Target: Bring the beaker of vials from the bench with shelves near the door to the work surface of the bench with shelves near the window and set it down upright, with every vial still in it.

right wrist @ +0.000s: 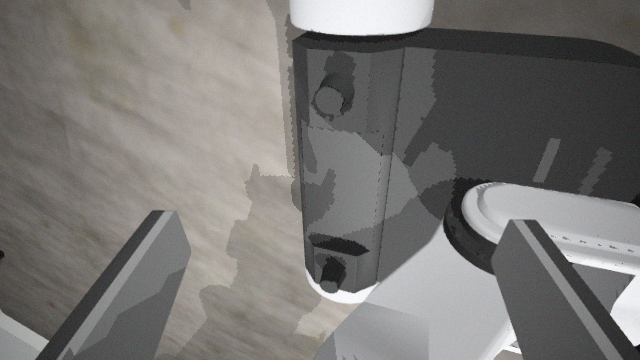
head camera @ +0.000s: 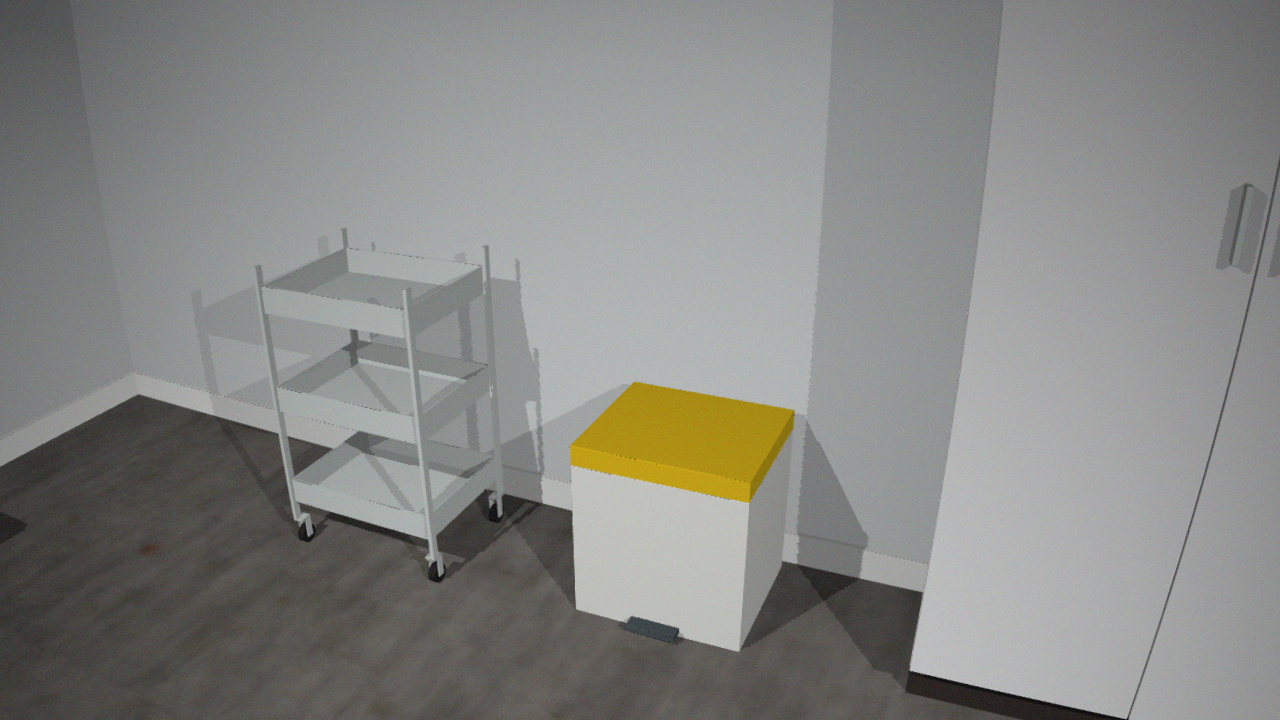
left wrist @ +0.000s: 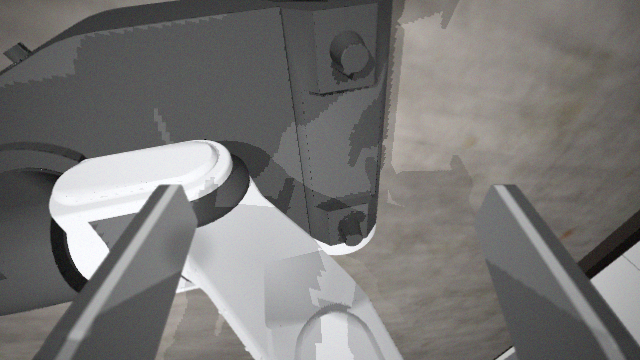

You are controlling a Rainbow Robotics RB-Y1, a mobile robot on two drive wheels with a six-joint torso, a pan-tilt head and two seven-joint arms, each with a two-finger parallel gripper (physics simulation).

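The beaker of vials and the two benches with shelves do not show in the head view. My left gripper (left wrist: 333, 203) is open, its two grey fingers wide apart with nothing between them; the robot's own base and leg parts show below it. My right gripper (right wrist: 339, 236) is also open and empty, above the other side of the robot's base. Neither gripper shows in the head view.
A white three-tier trolley (head camera: 335, 316) with empty trays stands by the wall at left. A white bin (head camera: 660, 550) with a yellow lid (head camera: 684, 438) and a dark pedal stands in the middle. A tall white cabinet (head camera: 1083, 358) stands at right. The floor (head camera: 223, 626) is dark.
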